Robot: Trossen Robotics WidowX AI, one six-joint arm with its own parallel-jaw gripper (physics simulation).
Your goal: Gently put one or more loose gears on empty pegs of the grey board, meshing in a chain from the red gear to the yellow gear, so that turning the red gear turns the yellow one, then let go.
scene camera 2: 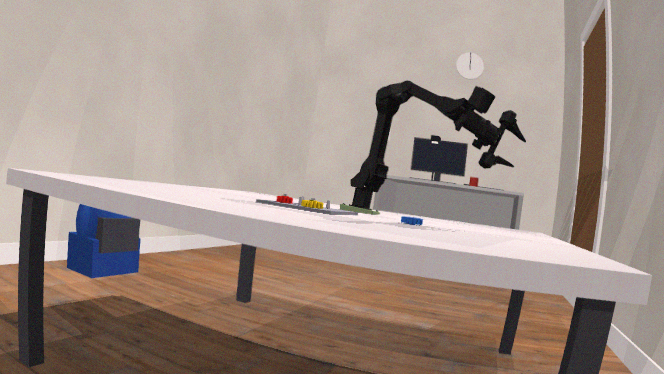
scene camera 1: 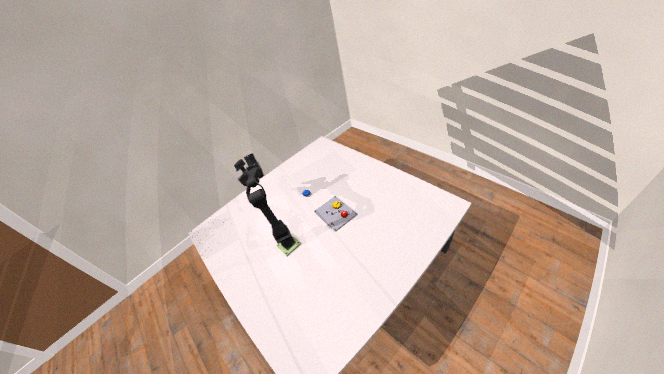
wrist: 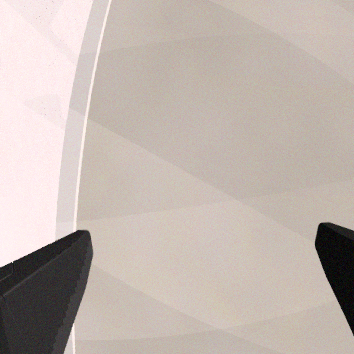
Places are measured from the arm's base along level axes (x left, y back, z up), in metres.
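Where they show: gripper, fingertip midpoint: (scene camera 2: 519,154) (scene camera 1: 240,175) (wrist: 207,240); arm's base, origin of the base link: (scene camera 2: 360,207) (scene camera 1: 288,243).
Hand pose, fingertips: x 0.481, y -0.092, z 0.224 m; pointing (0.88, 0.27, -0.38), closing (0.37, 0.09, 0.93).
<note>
Each offset is from my fingertips to the top centre of the thing.
The blue gear {dx -0.284, dy -0.246, dz -0.220 m} (scene camera 1: 306,193) (scene camera 2: 411,220) lies loose and flat on the table, apart from the grey board {dx -0.553, dy -0.227, dz -0.207 m} (scene camera 1: 339,224) (scene camera 2: 342,212). The red gear {dx -0.613, dy -0.242, dz -0.212 m} (scene camera 1: 344,214) (scene camera 2: 284,199) and the yellow gear {dx -0.528, dy -0.272, dz -0.211 m} (scene camera 1: 337,204) (scene camera 2: 312,204) sit on the board, with a gap between them. Several small bare pegs stand on the board; one peg {dx -0.509, dy -0.198, dz -0.208 m} (scene camera 2: 328,204) shows beside the yellow gear. My gripper (scene camera 1: 244,160) (scene camera 2: 519,153) (wrist: 207,240) is open and empty, high above the table and away from the gears and board. No gear shows in the wrist view.
The arm's green base plate (scene camera 1: 288,246) (scene camera 2: 370,211) is fixed on the white table (scene camera 1: 350,280) (scene camera 2: 200,215), near the board. The wrist view shows the table's edge at left and the wall beyond. A cabinet (scene camera 2: 450,202) with a monitor (scene camera 2: 439,156) and a red cup (scene camera 2: 474,181) stands behind.
</note>
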